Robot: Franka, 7 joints.
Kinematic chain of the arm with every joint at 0, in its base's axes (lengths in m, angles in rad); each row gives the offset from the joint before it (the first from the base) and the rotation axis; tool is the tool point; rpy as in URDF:
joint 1: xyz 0 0 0.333 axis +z
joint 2: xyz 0 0 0 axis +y
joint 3: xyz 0 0 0.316 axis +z
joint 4: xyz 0.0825 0 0 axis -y
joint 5: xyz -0.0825 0 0.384 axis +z
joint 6: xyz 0 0 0 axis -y
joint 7: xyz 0.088 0 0 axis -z
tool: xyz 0 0 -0.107 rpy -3.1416 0 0
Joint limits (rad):
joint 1: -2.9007..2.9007
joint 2: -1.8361..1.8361
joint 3: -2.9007..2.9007
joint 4: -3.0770..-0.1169
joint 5: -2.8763..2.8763
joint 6: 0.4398..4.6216
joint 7: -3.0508..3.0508
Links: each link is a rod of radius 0.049 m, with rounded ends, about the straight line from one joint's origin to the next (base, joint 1, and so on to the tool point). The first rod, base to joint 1, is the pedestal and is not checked.
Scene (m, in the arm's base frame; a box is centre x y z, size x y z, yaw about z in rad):
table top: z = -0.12
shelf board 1: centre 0.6 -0.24 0 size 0.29 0.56 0.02 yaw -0.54
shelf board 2: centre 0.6 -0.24 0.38 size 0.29 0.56 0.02 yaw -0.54
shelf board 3: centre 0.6 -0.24 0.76 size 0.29 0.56 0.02 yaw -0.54
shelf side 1: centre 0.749 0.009 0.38 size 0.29 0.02 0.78 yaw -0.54
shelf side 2: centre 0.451 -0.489 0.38 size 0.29 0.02 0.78 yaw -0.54
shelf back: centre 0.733 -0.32 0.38 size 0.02 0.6 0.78 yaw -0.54
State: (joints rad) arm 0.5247 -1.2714 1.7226 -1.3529 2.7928 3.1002 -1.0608
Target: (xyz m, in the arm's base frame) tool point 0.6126 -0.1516 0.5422
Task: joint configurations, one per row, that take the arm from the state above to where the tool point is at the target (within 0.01 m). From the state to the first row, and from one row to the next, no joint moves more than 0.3 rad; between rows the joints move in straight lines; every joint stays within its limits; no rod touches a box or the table.
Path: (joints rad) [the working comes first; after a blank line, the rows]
Joints at the target: -0.6617 0.1962 0.5154 -1.5994 2.6563 3.0278 -1.0608
Straight joint move there: touches shelf side 1.

1: 0.3125 -1.1019 1.4836 -1.5118 2.7836 3.1836 -1.0608
2: 0.1003 -0.9324 1.2445 -1.6707 2.7744 3.2669 -1.0608
3: -0.1120 -0.7629 1.0055 -1.8296 2.7652 3.3503 -1.0608
4: -0.3242 -0.5935 0.7665 -1.9885 2.7560 3.4337 -1.0608
5: -0.5364 -0.4240 0.5274 -2.1473 2.7468 3.5170 -1.0608
6: -0.5782 -0.2172 0.5234 -1.9647 2.7166 3.3540 -1.0608
7: -0.6199 -0.0105 0.5194 -1.7821 2.6865 3.1909 -1.0608
8: -0.6617 0.1962 0.5154 -1.5994 2.6563 3.0278 -1.0608

